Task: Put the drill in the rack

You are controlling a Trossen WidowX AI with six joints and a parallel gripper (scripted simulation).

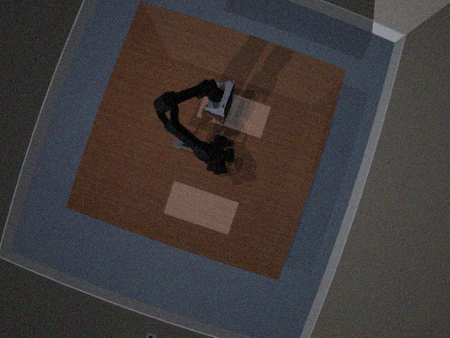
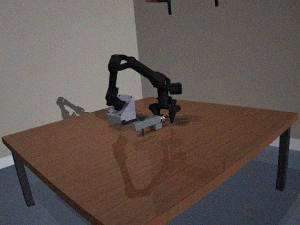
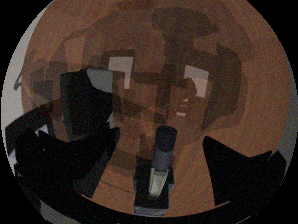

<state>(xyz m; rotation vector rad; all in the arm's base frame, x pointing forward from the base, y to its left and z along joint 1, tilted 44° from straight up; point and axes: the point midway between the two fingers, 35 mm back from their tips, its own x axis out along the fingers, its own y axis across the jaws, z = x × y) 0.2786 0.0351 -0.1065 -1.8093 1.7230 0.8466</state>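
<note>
My gripper tip is now 40 mm to the left of the drill and 40 mm below it. The rest, counted from my gripper tip: dark key: 170 mm to the right, 40 mm above, 20 mm ahead; grey rack: 80 mm behind, 20 mm to the left, 10 mm above.
</note>
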